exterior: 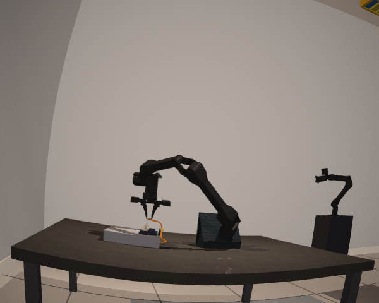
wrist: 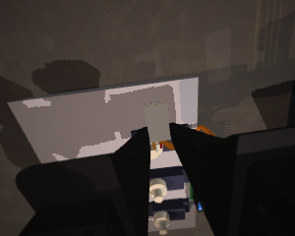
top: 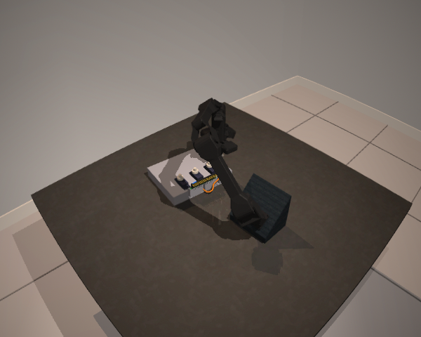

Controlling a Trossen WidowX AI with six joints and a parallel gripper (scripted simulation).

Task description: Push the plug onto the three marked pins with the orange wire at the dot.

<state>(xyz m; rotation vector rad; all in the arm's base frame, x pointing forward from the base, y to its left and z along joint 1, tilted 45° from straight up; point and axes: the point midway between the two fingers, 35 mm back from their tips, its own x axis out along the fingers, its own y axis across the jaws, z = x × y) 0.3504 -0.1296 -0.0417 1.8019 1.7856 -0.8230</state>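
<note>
My gripper tip is now 17 cm to the right of the blue band, 3 cm past it and 3 cm above it. The rest, counted from my gripper tip: holder (12 cm ahead, 10 cm to the left, 8 cm below).
</note>
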